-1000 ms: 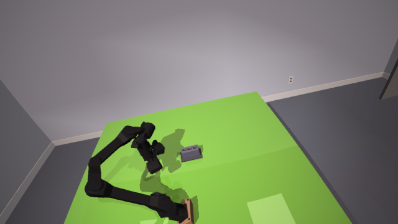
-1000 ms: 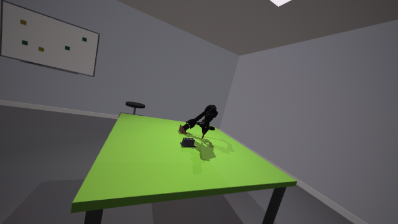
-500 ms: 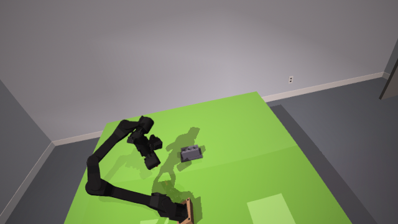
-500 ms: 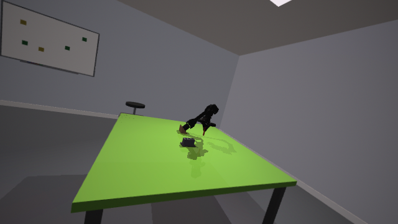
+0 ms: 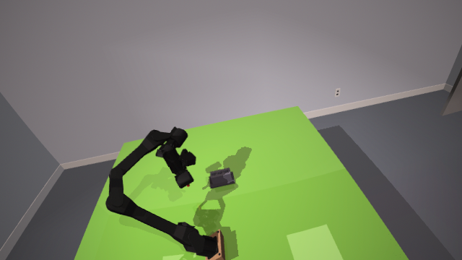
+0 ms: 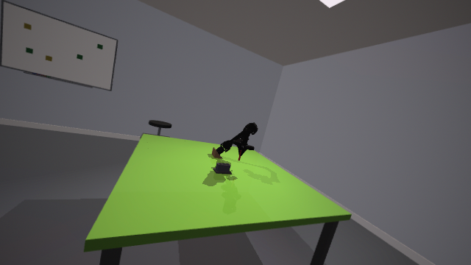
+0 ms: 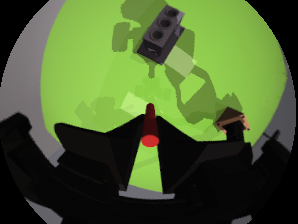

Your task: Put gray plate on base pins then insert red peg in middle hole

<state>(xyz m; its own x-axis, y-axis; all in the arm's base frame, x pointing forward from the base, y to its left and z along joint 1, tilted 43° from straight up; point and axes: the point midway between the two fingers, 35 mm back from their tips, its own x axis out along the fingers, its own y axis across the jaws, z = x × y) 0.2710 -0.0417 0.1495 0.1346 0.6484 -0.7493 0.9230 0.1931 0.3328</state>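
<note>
Right now the gray plate is 5 cm ahead of my gripper tip, 15 cm to the right of it and 7 cm below it. The rest, counted from my gripper tip: red peg (right at my gripper tip); base (5 cm ahead, 15 cm to the right, 11 cm below).
</note>
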